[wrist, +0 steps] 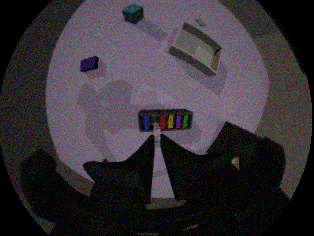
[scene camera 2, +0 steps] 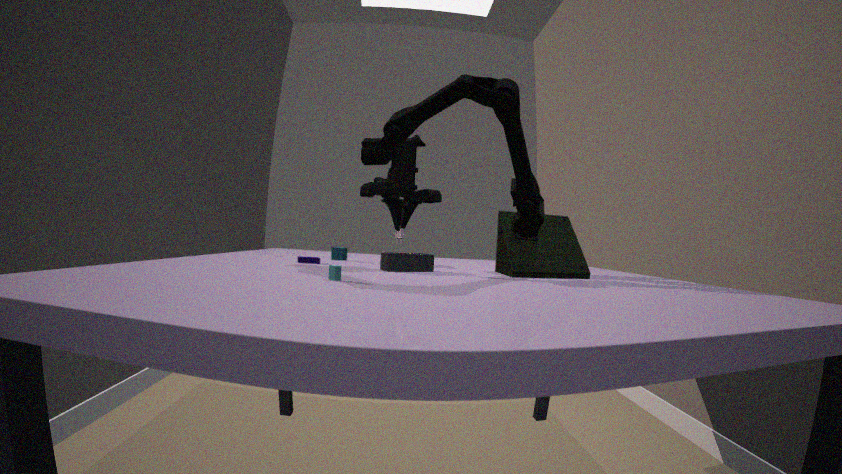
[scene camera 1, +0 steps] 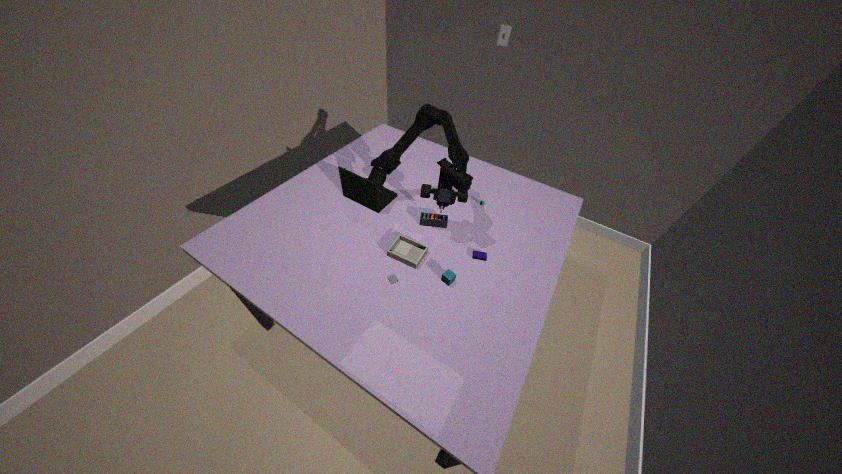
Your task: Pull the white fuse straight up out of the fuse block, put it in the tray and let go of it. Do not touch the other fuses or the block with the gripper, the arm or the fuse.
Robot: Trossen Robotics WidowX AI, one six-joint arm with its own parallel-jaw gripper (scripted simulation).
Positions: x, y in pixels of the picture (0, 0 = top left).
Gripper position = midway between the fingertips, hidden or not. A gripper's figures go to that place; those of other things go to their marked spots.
Scene:
The gripper (wrist: 156, 137) is 0.10 m from the lens. A beige tray (wrist: 191, 45): 0.24 m from the lens.

